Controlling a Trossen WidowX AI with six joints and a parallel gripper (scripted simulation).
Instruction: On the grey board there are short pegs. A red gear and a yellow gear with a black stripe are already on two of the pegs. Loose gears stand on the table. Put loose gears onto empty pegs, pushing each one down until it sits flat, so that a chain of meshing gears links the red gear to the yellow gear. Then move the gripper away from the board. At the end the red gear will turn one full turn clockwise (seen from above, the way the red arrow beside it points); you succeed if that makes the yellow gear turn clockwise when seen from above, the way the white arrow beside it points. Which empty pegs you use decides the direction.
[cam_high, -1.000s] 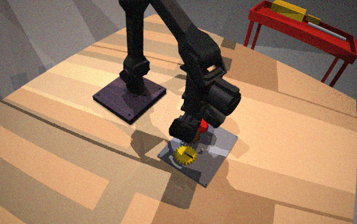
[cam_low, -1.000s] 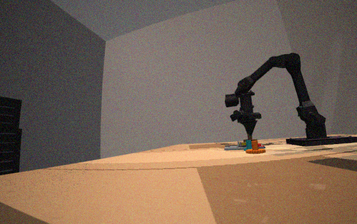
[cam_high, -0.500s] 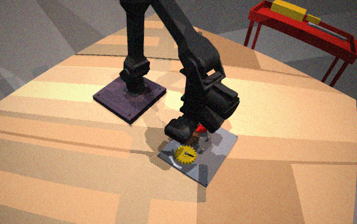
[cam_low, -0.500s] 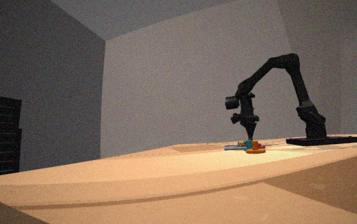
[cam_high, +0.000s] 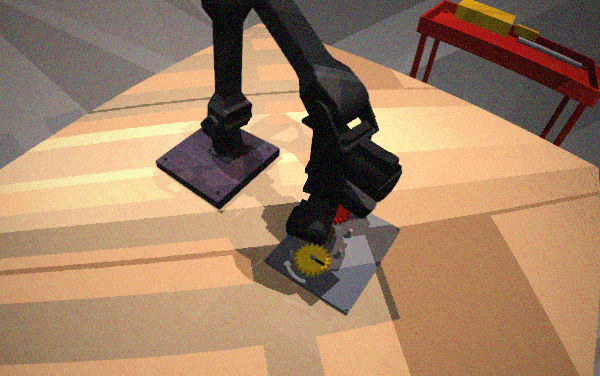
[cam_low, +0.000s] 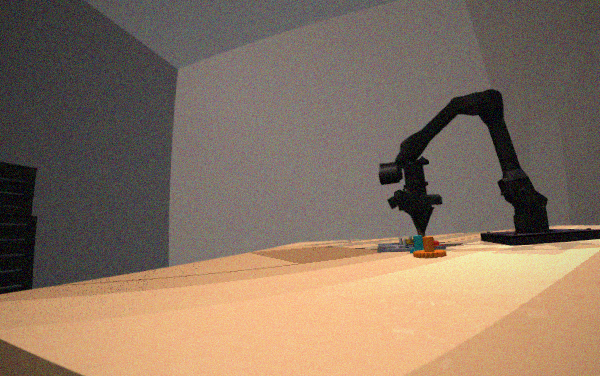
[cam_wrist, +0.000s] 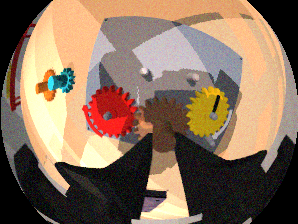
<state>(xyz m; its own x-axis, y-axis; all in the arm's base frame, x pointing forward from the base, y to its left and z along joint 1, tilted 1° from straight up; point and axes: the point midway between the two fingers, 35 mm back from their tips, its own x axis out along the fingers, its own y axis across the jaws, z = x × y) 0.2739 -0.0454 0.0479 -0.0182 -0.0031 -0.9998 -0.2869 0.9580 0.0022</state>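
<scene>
My gripper tip is 1 cm above the brown gear. From my gripper tip the other things lie so: red gear (6 cm to the left, 2 cm below); white arrow (9 cm to the right, 3 cm below, 2 cm ahead); yellow gear (6 cm to the right, 3 cm ahead, 2 cm below).
</scene>
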